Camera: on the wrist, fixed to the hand. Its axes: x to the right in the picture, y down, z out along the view.
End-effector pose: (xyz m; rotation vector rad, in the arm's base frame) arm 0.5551 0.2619 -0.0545 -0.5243 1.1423 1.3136
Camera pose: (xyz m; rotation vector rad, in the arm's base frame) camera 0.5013 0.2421 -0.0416 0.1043 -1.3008 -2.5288
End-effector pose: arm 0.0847 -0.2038 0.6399 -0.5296 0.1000 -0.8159
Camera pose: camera 0.0996 -0.1796 0.5885 -0.5809 0.9827 0.7390
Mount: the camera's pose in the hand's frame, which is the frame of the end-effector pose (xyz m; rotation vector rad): -0.0130 0.0486 -0.0303 -0.5326 0.3910 1.6155
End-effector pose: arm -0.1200 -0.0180 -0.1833 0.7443 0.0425 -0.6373
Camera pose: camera -0.0981 0.0354 -0.1725 0.1897 -0.0364 1.0372
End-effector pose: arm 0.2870 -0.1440 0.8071 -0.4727 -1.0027 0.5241
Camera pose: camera 0.2985 -0.1180 0.7557 -1.8118 -0.1590 1.5063
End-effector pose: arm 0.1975 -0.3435 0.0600 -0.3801 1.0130 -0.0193
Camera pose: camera 0.1577 -0.3047 0.0410 0.0668 1.4640 1.7036
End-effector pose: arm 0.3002 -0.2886 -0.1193 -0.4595 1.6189 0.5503
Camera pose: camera 0.2489 -0.2678 -0.0997 0.5527 1.9576 2.2128
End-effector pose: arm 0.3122 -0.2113 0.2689 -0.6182 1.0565 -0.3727
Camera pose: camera 0.2790 -0.1752 0.2365 0.0157 1.7018 1.2716
